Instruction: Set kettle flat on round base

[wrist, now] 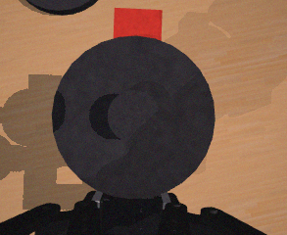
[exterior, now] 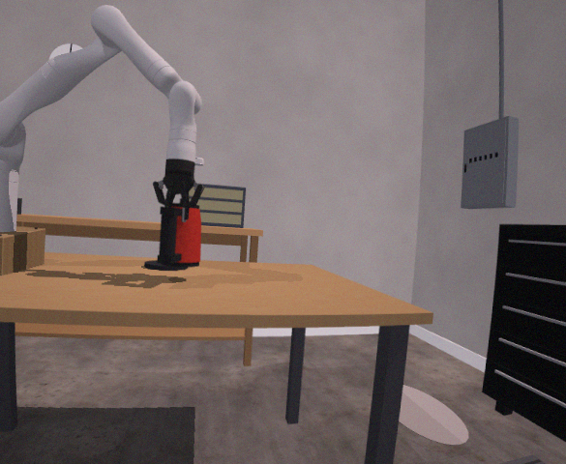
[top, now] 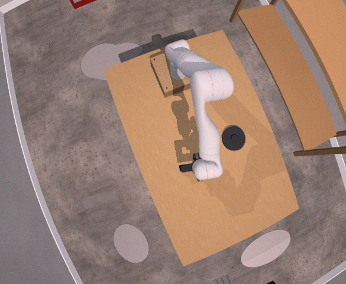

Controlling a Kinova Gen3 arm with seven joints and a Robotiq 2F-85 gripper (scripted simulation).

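My hand is 50 mm above the red kettle, 20 mm to the right of it and 10 mm short of it. From my hand the other things lie so: round black base (300 mm to the left, 170 mm below, 40 mm behind).
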